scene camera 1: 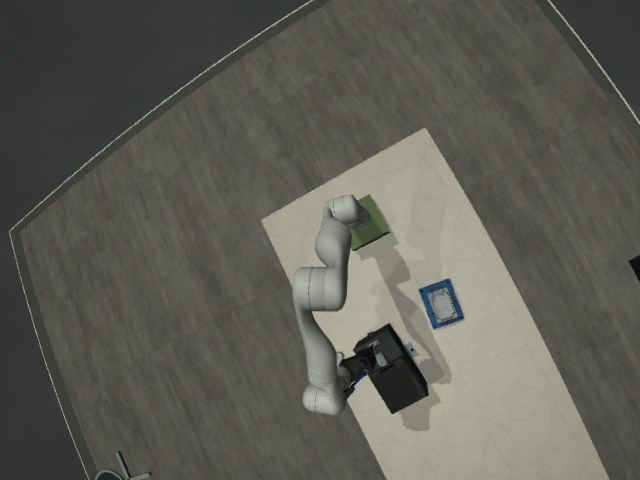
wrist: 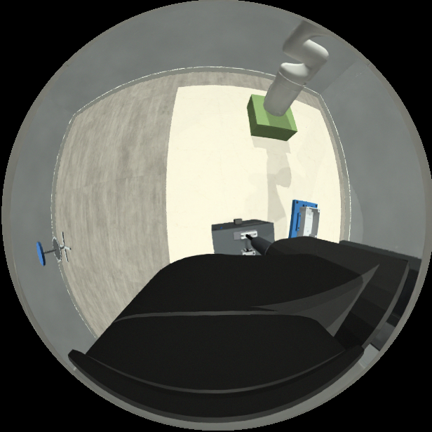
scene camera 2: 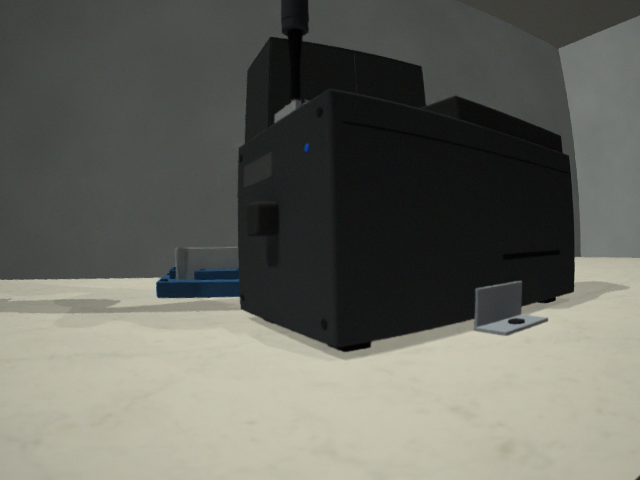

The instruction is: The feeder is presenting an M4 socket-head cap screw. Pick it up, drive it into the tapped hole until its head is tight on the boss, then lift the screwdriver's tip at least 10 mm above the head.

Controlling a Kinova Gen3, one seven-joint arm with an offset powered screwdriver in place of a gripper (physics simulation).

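The black feeder (scene camera 1: 399,388) (scene camera 2: 444,222) (wrist: 223,244) stands on the pale table top. My screwdriver's thin dark tip (scene camera 2: 295,97) (wrist: 247,236) points down at the light presenting block (scene camera 2: 286,112) on the feeder's top, at or very near it. No cap screw can be made out at the tip, so whether one is on it cannot be told. A light grey housing (scene camera 1: 442,304) (scene camera 2: 214,258) (wrist: 310,220) sits in a blue fixture (scene camera 1: 426,308) (scene camera 2: 199,289) (wrist: 294,218), apart from the feeder. Its bosses and tapped hole are too small to tell.
A green block (scene camera 1: 376,227) (wrist: 272,131) lies under the arm's base. A small grey angle bracket (scene camera 1: 411,349) (scene camera 2: 497,304) stands beside the feeder. The feeder's raised black rear housing (scene camera 2: 387,77) rises behind the tip. A stool-like object (scene camera 1: 126,475) (wrist: 57,249) stands on the floor.
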